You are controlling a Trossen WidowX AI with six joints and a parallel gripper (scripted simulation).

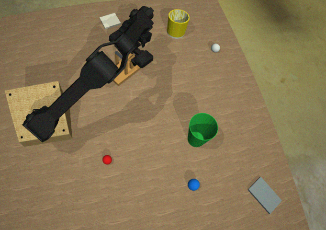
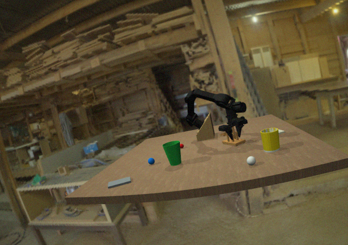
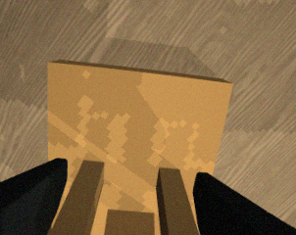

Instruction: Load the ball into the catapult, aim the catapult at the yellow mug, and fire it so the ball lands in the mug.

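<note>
Right now my gripper tip is 390 mm to the left of the red ball, 100 mm past it and 20 mm above it. From my gripper tip the other things lie so: white tile: 260 mm to the left, 80 mm behind, 30 mm below; then wooden catapult: 60 mm behind, 40 mm to the right, 20 mm above; then yellow mug: 210 mm ahead, 190 mm to the left.
</note>
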